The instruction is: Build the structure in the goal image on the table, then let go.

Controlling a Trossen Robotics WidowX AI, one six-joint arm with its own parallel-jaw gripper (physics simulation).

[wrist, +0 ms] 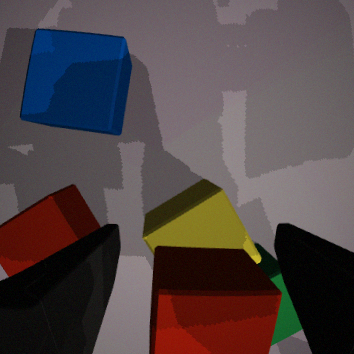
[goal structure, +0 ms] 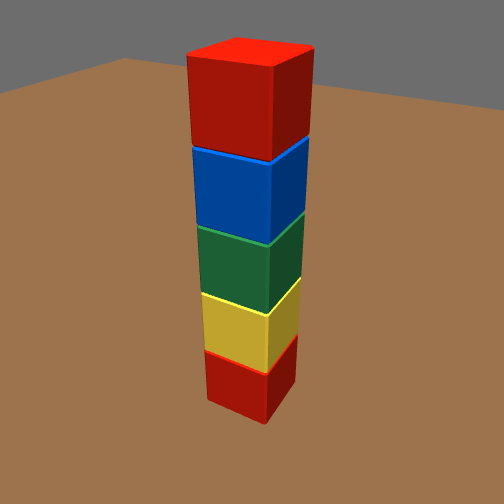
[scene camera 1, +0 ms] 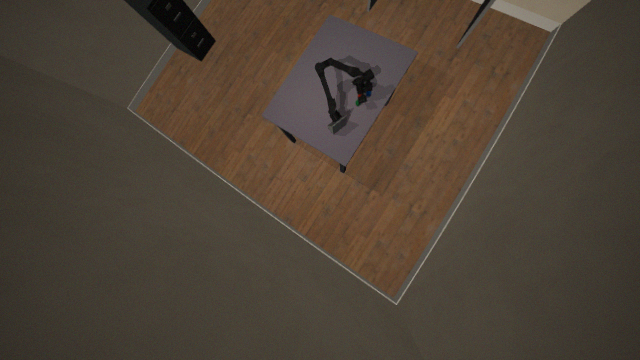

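Pixels of known places: gripper, between the fingertips: [wrist: 197,235]; arm's base, origin of its link: [scene camera 1: 337,119].
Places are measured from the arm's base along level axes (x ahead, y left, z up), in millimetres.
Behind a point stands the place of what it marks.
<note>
My gripper [scene camera 1: 363,95] {x 283, y -6, z -51 mm} [wrist: 197,235] {x 283, y -6, z -51 mm} is open and points down over the blocks, with nothing gripped. In the wrist view a red cube [wrist: 215,320] {x 275, y 2, z -15 mm} shows at the bottom between the fingers, apart from both. It looks higher than a yellow block [wrist: 200,220] {x 288, y -10, z -48 mm} and a green block [wrist: 287,310] {x 234, y -13, z -48 mm} and partly covers them; its support is hidden. The right finger partly hides the green block [scene camera 1: 357,103] {x 225, y -7, z -52 mm}. A second red cube [wrist: 35,235] {x 322, y 38, z -48 mm} lies at the left, partly behind the left finger. A blue cube [wrist: 75,82] {x 351, y -8, z -48 mm} [scene camera 1: 369,93] {x 350, y -19, z -51 mm} lies apart at the upper left of the wrist view.
The arm stands on the purple-grey table [scene camera 1: 300,95] {x -29, y 425, z -81 mm}, its base [scene camera 1: 337,124] {x -42, y -47, z 46 mm} near one end. The blocks are near the table's right edge in the scene view. A dark cabinet [scene camera 1: 192,37] stands on the floor away from the table. Shadows fall across the table around the blocks.
</note>
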